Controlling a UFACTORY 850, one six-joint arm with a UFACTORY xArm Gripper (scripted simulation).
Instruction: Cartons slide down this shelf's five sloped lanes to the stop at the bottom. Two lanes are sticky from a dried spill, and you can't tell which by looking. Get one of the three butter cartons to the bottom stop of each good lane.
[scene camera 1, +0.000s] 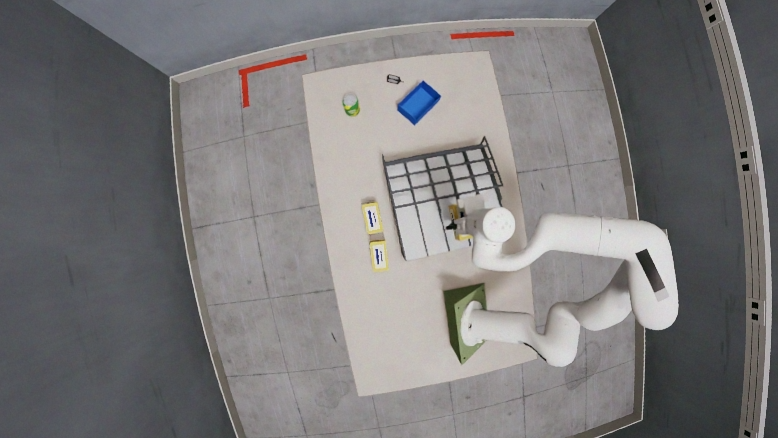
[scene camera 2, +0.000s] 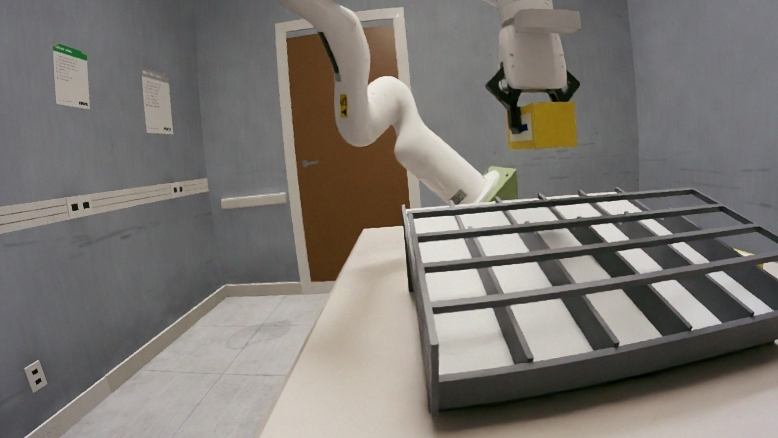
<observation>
The gripper (scene camera 2: 537, 133) is 61 cm from the lens. A yellow butter carton (scene camera 2: 544, 124): 54 cm from the lens.
</observation>
